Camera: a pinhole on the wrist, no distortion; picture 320 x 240 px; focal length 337.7 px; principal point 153.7 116.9 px. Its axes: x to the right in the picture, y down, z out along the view. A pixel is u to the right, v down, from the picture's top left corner.
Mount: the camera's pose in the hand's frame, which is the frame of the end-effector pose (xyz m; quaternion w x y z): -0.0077 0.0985 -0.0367 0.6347 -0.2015 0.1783 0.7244
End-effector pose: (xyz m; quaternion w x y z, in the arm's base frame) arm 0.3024 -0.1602 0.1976 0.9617 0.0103 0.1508 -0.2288
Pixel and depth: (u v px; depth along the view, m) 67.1 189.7 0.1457
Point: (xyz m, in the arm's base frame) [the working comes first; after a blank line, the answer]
In the camera's frame: -0.0374 0.0314 0.1457

0.3565 -0.0272 0.3063
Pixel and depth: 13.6 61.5 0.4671
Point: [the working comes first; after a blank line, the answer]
In the camera's frame: -0.1938 -0.0766 0.4671

0.5668 -0.0623 0.6128
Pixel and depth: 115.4 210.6 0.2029
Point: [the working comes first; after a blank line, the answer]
In the camera's frame: -0.0230 0.0563 0.2029

0.3598 0.0165 0.3529
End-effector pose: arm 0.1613 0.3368 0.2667 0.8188 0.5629 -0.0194 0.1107
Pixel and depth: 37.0 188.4 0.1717
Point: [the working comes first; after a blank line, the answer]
In the camera's frame: -0.0593 0.0364 0.1717

0.1006 0.2435 0.4315
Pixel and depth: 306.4 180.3 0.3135
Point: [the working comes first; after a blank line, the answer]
In the camera's frame: 0.1418 0.0589 0.3135

0.0003 0.3012 0.6499
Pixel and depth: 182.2 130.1 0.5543
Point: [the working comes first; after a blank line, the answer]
In the camera's frame: 0.0468 0.0217 0.5543

0.0452 0.0865 0.7923
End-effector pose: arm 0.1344 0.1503 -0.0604 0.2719 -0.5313 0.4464 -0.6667
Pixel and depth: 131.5 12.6 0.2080
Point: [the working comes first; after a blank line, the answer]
In the camera's frame: -0.0137 -0.0642 0.2080

0.2401 -0.0235 -0.2133
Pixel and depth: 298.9 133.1 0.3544
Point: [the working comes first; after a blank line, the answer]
In the camera's frame: 0.1524 0.0170 0.3544

0.2858 -0.0376 -0.4442
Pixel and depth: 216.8 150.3 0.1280
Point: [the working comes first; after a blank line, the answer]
In the camera's frame: 0.0239 0.0127 0.1280

0.1804 0.0751 -0.2345
